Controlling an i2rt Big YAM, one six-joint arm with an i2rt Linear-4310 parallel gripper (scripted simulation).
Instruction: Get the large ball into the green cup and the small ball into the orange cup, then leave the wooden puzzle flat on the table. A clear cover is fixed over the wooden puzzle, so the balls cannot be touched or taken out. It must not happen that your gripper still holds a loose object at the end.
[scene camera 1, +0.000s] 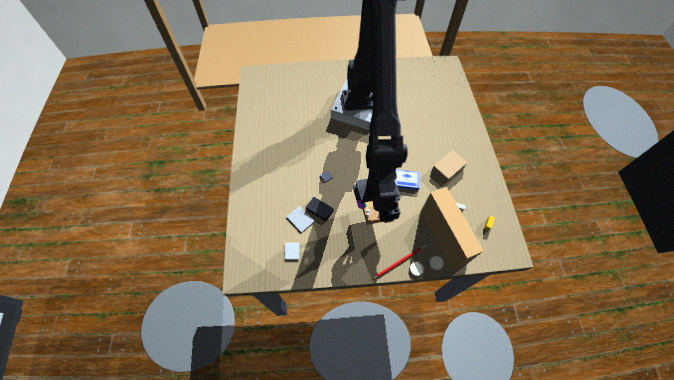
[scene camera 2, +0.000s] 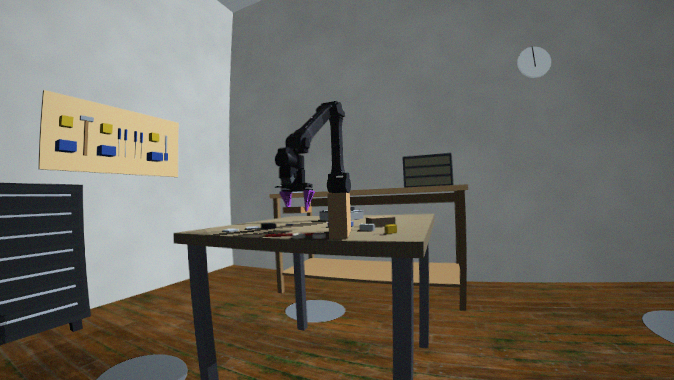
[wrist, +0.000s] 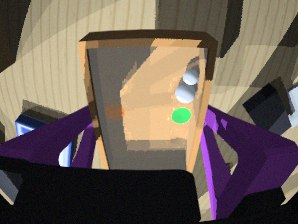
Observation:
I see my gripper (wrist: 148, 110), a tall wooden block (scene camera 1: 453, 234) and a black box (wrist: 265, 108).
The tall wooden block is seen too in scene camera 2 (scene camera 2: 338, 205).

